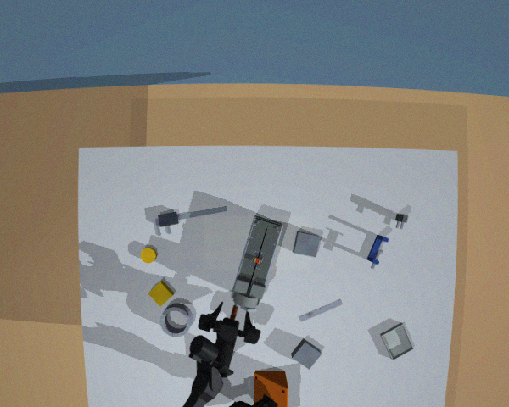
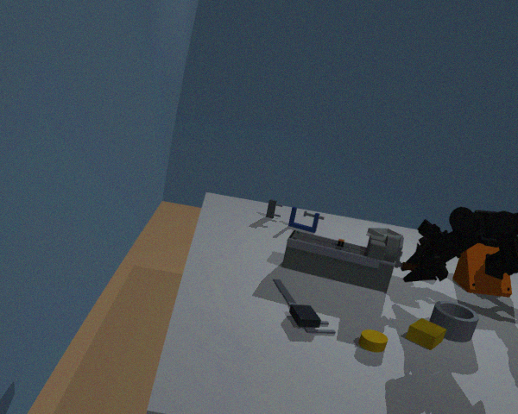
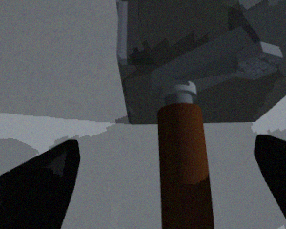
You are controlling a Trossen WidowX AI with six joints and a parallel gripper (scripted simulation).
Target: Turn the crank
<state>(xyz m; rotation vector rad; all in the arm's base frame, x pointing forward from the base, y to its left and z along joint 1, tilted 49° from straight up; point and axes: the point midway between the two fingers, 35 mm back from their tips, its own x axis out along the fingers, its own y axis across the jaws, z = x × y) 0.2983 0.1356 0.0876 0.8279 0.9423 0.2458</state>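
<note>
The brown crank handle lies 2 cm behind my gripper tip and 2 cm above it. From my gripper tip the other things lie so: flat grey bar (28 cm to the right, 5 cm below); then red pointer (16 cm ahead, 5 cm to the right, 4 cm above); then yellow block (25 cm to the left, 3 cm below).
</note>
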